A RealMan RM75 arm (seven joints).
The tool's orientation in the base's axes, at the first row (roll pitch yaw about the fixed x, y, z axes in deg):
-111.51, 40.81, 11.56
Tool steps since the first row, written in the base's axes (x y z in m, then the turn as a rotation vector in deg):
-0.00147, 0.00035, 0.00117, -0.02, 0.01, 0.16
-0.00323, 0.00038, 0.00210, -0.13, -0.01, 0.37
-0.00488, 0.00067, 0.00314, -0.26, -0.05, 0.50
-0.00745, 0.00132, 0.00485, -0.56, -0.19, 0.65
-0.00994, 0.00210, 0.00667, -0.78, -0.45, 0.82
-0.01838, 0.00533, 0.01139, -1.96, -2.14, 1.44
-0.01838, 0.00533, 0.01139, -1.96, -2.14, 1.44
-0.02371, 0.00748, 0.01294, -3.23, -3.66, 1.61
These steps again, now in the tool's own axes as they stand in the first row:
-0.00180, -0.00022, 0.00060, -0.12, -0.11, -0.03
-0.00371, 0.00003, 0.00111, -0.34, -0.19, -0.06
-0.00557, 0.00002, 0.00176, -0.53, -0.19, -0.07
-0.00849, -0.00016, 0.00293, -0.87, -0.07, -0.11
-0.01141, -0.00052, 0.00415, -1.18, 0.05, -0.29
-0.02026, -0.00099, 0.00918, -2.72, 1.04, -1.42
-0.02026, -0.00099, 0.00918, -2.72, 1.04, -1.42
-0.02490, -0.00033, 0.01285, -4.00, 2.31, -2.25

